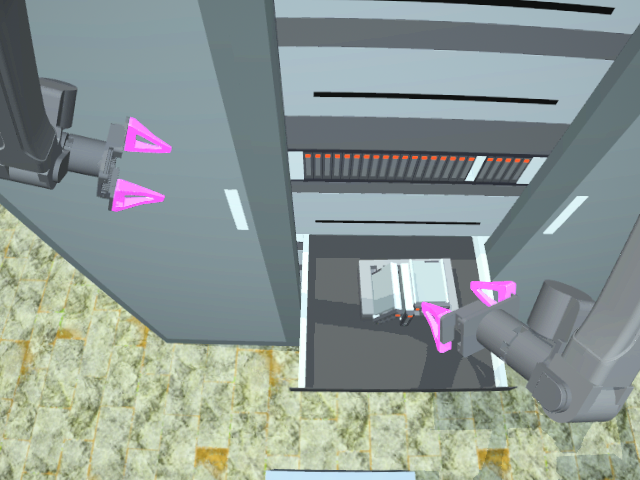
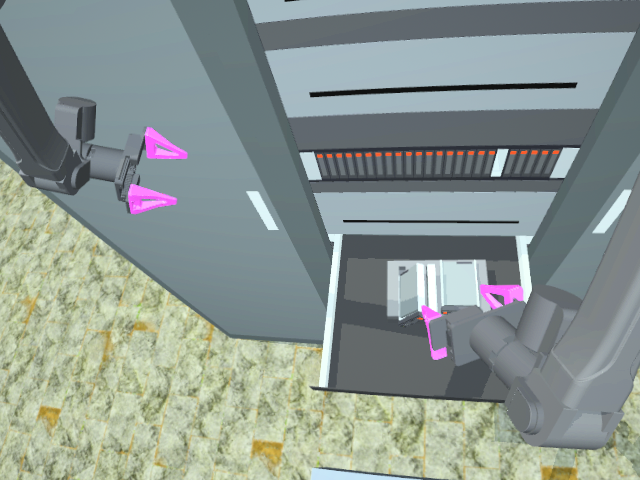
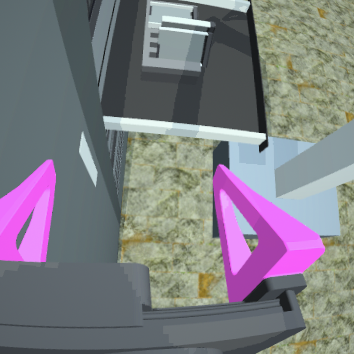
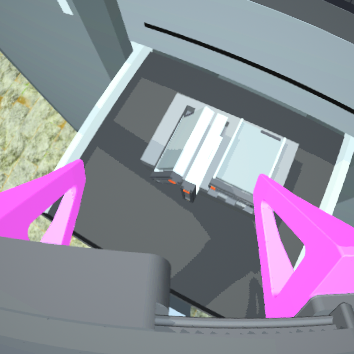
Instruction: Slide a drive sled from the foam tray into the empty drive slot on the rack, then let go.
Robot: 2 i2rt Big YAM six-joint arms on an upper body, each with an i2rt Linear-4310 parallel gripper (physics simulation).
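Places are measured from the left arm's base along level axes (x left, y down, z back), in centimetres.
Pixels of known places: left gripper, between the fingertips: [image 1: 167, 173] [image 2: 182, 177] [image 3: 136, 169]; right gripper, between the fingertips: [image 1: 447, 295] [image 2: 452, 298] [image 4: 170, 175].
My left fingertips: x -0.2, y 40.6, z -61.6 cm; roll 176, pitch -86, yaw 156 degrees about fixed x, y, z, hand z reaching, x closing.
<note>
Behind a point stands the place of what it marks.
A pale foam tray [image 1: 365, 297] {x -35.4, y 74.7, z -53.3 cm} [image 2: 392, 294] {x -35.6, y 74.6, z -54.3 cm} [image 3: 172, 62] {x -36.0, y 74.6, z -55.7 cm} [image 4: 162, 132] {x -35.7, y 74.6, z -54.9 cm} lies in the open drawer. It holds a leaning drive sled [image 1: 384, 290] {x -39.4, y 72.1, z -54.0 cm} [image 4: 182, 145] {x -40.5, y 70.4, z -53.0 cm}, a narrow white-edged sled [image 1: 406, 289] {x -43.6, y 69.1, z -53.1 cm} [image 4: 205, 159] {x -44.4, y 69.2, z -52.2 cm} beside it, and a flat, wide pale sled [image 1: 429, 281] {x -50.0, y 73.9, z -56.9 cm} [image 4: 250, 152] {x -49.4, y 73.9, z -57.8 cm}. The rack's row of orange-tipped drives [image 1: 387, 167] {x -37.8, y 49.6, z -70.1 cm} [image 2: 405, 165] {x -38.3, y 49.8, z -70.1 cm} is broken by a pale strip [image 1: 475, 168] {x -55.9, y 51.8, z -72.1 cm} [image 2: 499, 162] {x -55.8, y 53.1, z -73.1 cm}; I cannot tell whether this is the empty slot. My right gripper [image 1: 447, 293] {x -45.6, y 48.4, z -44.1 cm} [image 2: 452, 297] {x -45.6, y 48.4, z -44.1 cm} [image 4: 170, 175] {x -45.6, y 48.4, z -44.1 cm} is open above the tray's front right. My left gripper [image 1: 167, 174] {x -0.2, y 40.6, z -61.6 cm} [image 2: 181, 178] {x -0.2, y 40.6, z -61.6 cm} [image 3: 136, 169] {x -0.2, y 40.6, z -61.6 cm} is open and empty, far left.
The drawer's white side walls [image 1: 303, 320] {x -21.7, y 76.9, z -48.5 cm} [image 2: 330, 330] {x -22.3, y 77.0, z -46.3 cm} [image 3: 180, 129] {x -21.1, y 77.4, z -53.0 cm} [image 4: 100, 110] {x -22.3, y 77.5, z -54.7 cm} flank the tray. Large grey cabinet doors [image 1: 155, 268] {x 21.6, y 94.1, z -68.1 cm} [image 2: 206, 268] {x 21.1, y 95.3, z -68.1 cm} with pale handles stand at both sides. Grey slotted panels [image 1: 403, 209] {x -43.4, y 64.4, z -70.1 cm} lie above and below the drive row. A light-blue block [image 3: 310, 215] {x -17.2, y 150.7, z 30.1 cm} stands on the floor.
</note>
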